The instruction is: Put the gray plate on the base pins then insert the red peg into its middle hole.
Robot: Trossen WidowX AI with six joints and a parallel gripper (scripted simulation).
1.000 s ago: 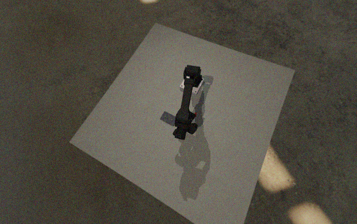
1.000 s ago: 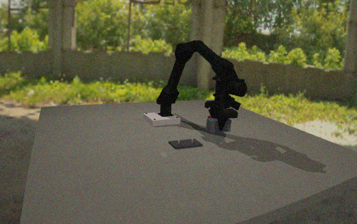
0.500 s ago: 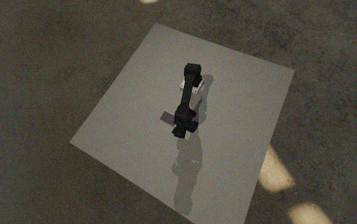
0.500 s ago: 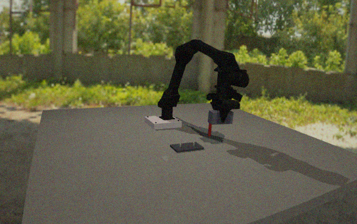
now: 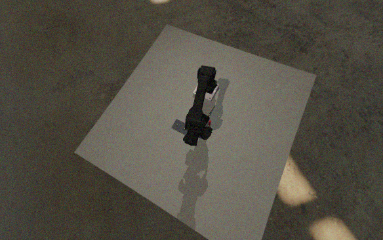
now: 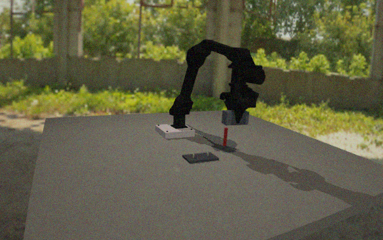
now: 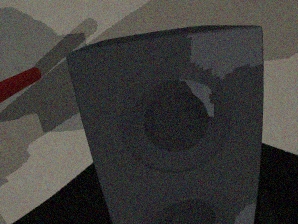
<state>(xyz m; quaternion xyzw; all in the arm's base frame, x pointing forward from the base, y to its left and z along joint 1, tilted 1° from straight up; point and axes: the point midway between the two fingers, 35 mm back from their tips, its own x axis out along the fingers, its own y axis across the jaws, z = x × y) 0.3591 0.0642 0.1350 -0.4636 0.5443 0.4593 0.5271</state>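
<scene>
The red peg is 11 cm behind my gripper tip, 10 cm below it and 4 cm to the left of it. The rest, counted from my gripper tip: gray plate: 3 cm above.
</scene>
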